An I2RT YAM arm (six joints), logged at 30 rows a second.
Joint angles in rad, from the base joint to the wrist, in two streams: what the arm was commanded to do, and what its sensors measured. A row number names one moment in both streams.
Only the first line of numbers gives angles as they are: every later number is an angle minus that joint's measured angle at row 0.
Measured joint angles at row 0:
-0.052 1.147 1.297 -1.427 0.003 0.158
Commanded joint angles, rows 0 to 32:
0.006 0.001 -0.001 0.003 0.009 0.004
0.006 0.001 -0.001 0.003 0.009 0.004
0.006 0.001 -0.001 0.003 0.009 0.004
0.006 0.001 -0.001 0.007 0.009 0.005
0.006 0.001 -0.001 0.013 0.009 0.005
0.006 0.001 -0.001 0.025 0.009 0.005
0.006 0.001 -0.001 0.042 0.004 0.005
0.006 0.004 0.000 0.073 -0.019 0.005
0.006 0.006 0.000 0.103 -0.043 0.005
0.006 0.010 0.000 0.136 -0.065 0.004
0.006 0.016 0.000 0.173 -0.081 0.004
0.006 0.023 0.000 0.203 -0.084 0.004
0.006 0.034 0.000 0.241 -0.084 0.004
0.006 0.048 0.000 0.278 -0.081 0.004
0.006 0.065 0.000 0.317 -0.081 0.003
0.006 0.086 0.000 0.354 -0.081 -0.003
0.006 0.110 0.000 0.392 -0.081 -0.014
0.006 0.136 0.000 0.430 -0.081 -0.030
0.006 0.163 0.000 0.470 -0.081 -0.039
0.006 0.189 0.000 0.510 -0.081 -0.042
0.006 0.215 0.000 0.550 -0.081 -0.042
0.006 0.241 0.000 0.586 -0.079 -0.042
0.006 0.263 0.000 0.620 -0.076 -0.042
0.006 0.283 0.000 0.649 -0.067 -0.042
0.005 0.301 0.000 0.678 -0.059 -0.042
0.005 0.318 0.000 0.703 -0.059 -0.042
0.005 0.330 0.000 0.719 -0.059 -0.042
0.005 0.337 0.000 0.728 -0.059 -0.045
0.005 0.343 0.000 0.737 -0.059 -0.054
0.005 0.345 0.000 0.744 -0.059 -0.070
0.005 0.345 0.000 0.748 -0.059 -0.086
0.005 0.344 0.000 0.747 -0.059 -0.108
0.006 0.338 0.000 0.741 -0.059 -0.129
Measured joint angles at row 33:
0.001 0.348 0.000 0.740 -0.071 -0.058
